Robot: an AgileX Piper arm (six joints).
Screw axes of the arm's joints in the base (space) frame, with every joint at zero. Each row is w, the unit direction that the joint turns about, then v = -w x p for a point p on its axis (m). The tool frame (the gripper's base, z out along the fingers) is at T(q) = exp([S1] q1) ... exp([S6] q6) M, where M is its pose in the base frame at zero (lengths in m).
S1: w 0 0 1 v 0 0 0
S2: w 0 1 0 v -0.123 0 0
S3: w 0 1 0 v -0.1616 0 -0.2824
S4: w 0.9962 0 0.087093 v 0 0.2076 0
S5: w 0 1 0 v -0.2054 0 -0.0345
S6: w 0.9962 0 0.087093 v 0 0.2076 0
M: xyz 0.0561 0 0.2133 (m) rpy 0 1.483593 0 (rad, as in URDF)
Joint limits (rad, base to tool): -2.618..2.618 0..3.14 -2.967..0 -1.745..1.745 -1.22..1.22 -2.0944..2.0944
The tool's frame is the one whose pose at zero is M.
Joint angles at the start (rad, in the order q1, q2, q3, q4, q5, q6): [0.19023, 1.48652, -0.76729, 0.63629, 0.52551, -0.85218]
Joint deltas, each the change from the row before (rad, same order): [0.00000, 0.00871, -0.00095, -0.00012, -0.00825, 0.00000]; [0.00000, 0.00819, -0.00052, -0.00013, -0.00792, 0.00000]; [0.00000, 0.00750, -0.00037, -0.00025, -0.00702, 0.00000]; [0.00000, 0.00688, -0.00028, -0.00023, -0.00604, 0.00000]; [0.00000, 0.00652, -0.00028, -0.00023, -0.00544, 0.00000]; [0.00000, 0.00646, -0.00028, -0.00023, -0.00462, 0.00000]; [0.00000, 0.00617, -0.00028, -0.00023, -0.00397, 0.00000]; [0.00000, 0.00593, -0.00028, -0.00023, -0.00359, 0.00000]
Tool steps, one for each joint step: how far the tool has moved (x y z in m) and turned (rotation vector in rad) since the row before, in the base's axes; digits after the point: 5 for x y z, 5 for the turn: [0.00153, -0.00010, -0.00193, -0.00317, 0.00054, -0.00387]; [0.00136, -0.00012, -0.00192, -0.00312, 0.00072, -0.00369]; [0.00119, -0.00012, -0.00181, -0.00296, 0.00094, -0.00317]; [0.00103, -0.00010, -0.00169, -0.00266, 0.00126, -0.00270]; [0.00095, -0.00009, -0.00161, -0.00248, 0.00142, -0.00240]; [0.00087, -0.00007, -0.00162, -0.00231, 0.00206, -0.00200]; [0.00079, -0.00005, -0.00156, -0.00213, 0.00233, -0.00169]; [0.00073, -0.00004, -0.00151, -0.00202, 0.00242, -0.00151]
